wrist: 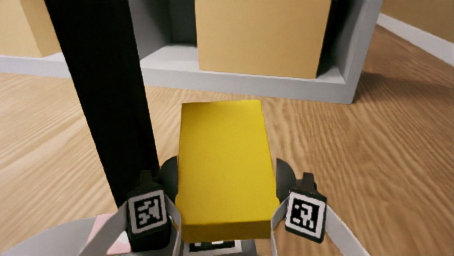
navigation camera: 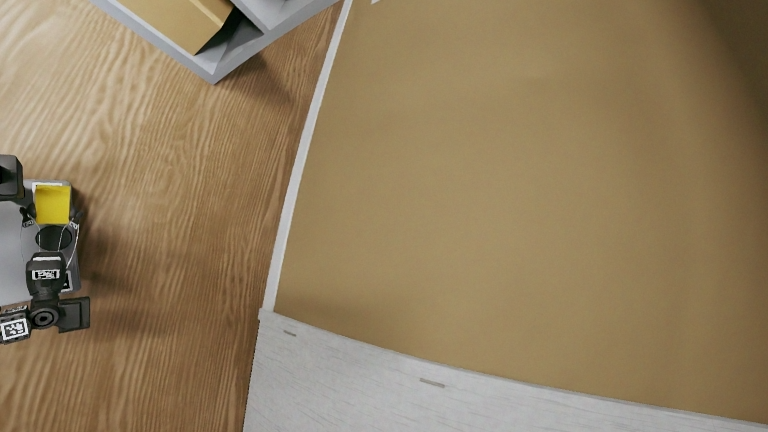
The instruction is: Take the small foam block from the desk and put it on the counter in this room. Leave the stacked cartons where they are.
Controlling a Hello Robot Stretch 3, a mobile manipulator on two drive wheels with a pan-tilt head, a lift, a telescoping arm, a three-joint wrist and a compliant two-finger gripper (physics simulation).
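Places are measured from the robot's base along level axes (x right, y back, z down), in metres.
Pixels of known places: gripper, fingertip midpoint: (wrist: 226,177) (navigation camera: 54,205); robot's base, origin of the base link: (navigation camera: 53,236).
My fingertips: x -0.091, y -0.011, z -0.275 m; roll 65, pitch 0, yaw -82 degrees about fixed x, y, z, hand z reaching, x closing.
Ahead of a thing's pixels: the offset from my fingertips to its top centre. "spot": to the spot under its first point. Level surfaces: height alone.
The small foam block @[dx -0.002, dy +0.002, dz -0.046 m] (navigation camera: 52,204) (wrist: 226,165) is yellow. It is held between the two dark fingertips of my gripper (navigation camera: 53,210) (wrist: 227,181), which is shut on it. In the navigation camera view the block and gripper are at the left edge, above the robot's grey base. In the wrist view the block is in the centre, with a fingertip touching each side. The desk and the stacked cartons cannot be made out for certain in these views, and I cannot tell whether the pale white surface (navigation camera: 343,386) at the bottom of the navigation camera view is the counter.
A grey shelf unit @[spot: dx -0.616, dy -0.505, dz +0.197 m] (navigation camera: 213,75) (wrist: 352,70) with tan cartons @[spot: dx -0.707, dy -0.308, dz +0.059 m] (navigation camera: 179,21) (wrist: 262,37) stands on the wooden floor @[dz +0.274 m] (navigation camera: 161,188) (wrist: 400,165). A tan wall (navigation camera: 510,188) with a white baseboard (navigation camera: 300,155) is at the right. A black post (wrist: 102,95) crosses the wrist view's left.
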